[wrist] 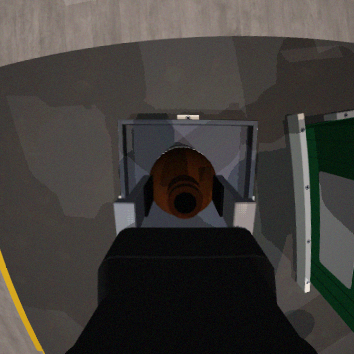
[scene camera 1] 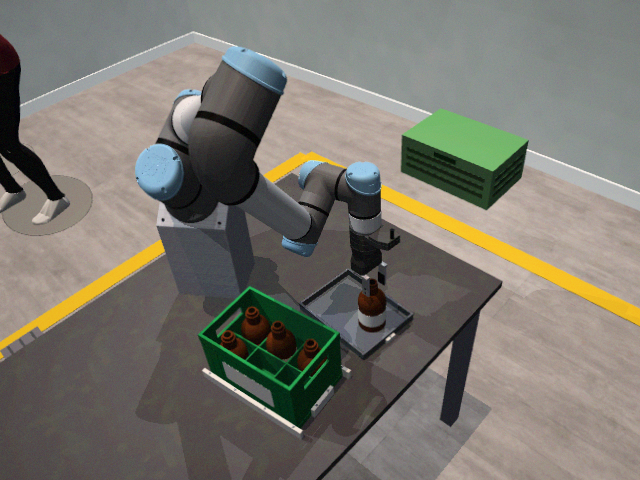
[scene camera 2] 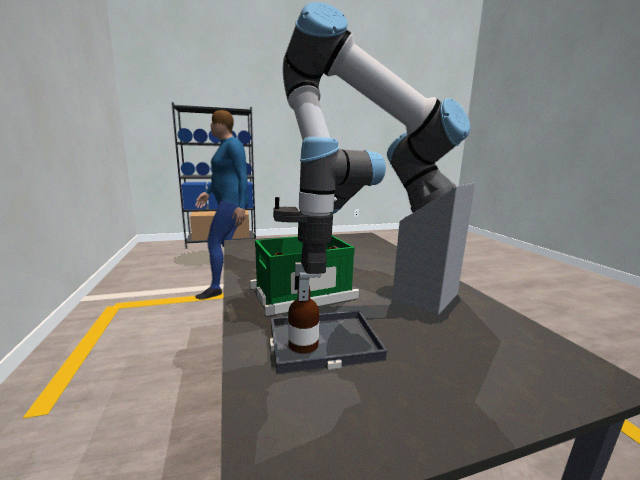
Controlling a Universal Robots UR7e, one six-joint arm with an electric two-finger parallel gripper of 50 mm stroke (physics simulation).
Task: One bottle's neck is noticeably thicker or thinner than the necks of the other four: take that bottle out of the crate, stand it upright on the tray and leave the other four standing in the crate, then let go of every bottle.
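Places are measured from the arm's base along level axes (x right, y back, z down), in centimetres.
Where they show: gripper, fingertip midpoint: (wrist: 182, 187) (scene camera 1: 374, 288) (scene camera 2: 301, 294); arm's base at its link origin: (scene camera 1: 192, 195) (scene camera 2: 435, 202).
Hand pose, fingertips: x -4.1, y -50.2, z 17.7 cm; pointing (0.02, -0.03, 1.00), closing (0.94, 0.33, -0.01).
Each offset is from my fingertips to the top centre of the thing. "pt": to the spot under its first point.
A brown bottle with a white label @[dz -1.9, dx -0.1, dy +0.7 cm] (scene camera 1: 371, 303) (scene camera 2: 303, 315) (wrist: 182, 167) stands upright on the grey tray @[dz +11.5, dx -1.1, dy +6.1 cm] (scene camera 1: 363, 354) (scene camera 2: 310, 365) (wrist: 150, 122). My gripper (scene camera 1: 374, 280) (scene camera 2: 300, 290) (wrist: 182, 187) is open around that bottle's neck, with one finger on each side and a gap to both in the wrist view. The other brown bottles stand in the green crate @[dz -3.5, dx +26.1, dy +15.1 cm] (scene camera 1: 284, 400) (scene camera 2: 273, 279) (wrist: 315, 200); scene camera 1 shows one at the back @[pt dz +2.0, dx +22.9, dy +21.8 cm] (scene camera 1: 254, 329), one at the left (scene camera 1: 232, 345), one in the middle (scene camera 1: 280, 343) and one at the right (scene camera 1: 310, 356). Their lower parts are hidden.
White strips (scene camera 1: 253, 403) (wrist: 300, 210) run along the crate's foot. The robot's grey pedestal (scene camera 1: 206, 258) (scene camera 2: 423, 263) stands on the table behind. A green box (scene camera 1: 460, 149) is off the table. A person (scene camera 2: 227, 165) stands near a shelf rack (scene camera 2: 211, 109) in the background.
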